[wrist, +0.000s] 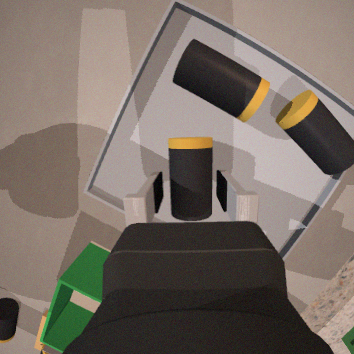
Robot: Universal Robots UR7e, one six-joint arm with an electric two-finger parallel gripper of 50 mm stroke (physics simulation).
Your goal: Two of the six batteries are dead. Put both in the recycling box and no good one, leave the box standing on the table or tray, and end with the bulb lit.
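Places are measured from the arm's base along level axes (x back, y right, z up), in metres.
Pixels of known places: gripper, between the fingertips: (pixel 189 183).
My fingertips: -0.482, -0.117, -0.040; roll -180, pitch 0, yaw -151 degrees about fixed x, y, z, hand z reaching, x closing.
Note:
For each thing: its top centre in the pictures, then the offset to it from my fingertips, as dx, dy, dz. "spot": a spot on its surface instead.
- black battery with a yellow end, centre of its top: (pixel 190 181) +0.002, -0.006, +0.020
- grey tray, a spot on its surface: (pixel 134 84) spot: +0.077, -0.051, -0.010
- second battery, centre of its top: (pixel 223 75) +0.016, -0.080, +0.020
- third battery, centre of its top: (pixel 331 134) -0.071, -0.085, +0.020
- green open box, centre of its top: (pixel 121 349) -0.015, +0.157, +0.043
- orange-tan piece, a spot on its surface: (pixel 41 332) spot: +0.060, +0.190, +0.043
My gripper (pixel 189 183) is open, with one finger on each side of a black battery with a yellow end (pixel 191 180); there is a gap on both sides. That battery lies in the grey tray (pixel 134 84). A second battery (pixel 215 77) lies at the top of the tray, and a third battery (pixel 322 137) lies at the right, close to the tray wall. Another battery (pixel 7 319) is outside the tray at the lower left edge. A green open box (pixel 82 272) stands at the lower left, partly hidden by the gripper body. The bulb does not show.
An orange-tan piece (pixel 41 332) shows beside the green box, mostly hidden. A speckled stone-like surface (pixel 332 290) lies at the lower right, with part of a green object (pixel 350 341) at the edge. The tray walls rise around the three batteries.

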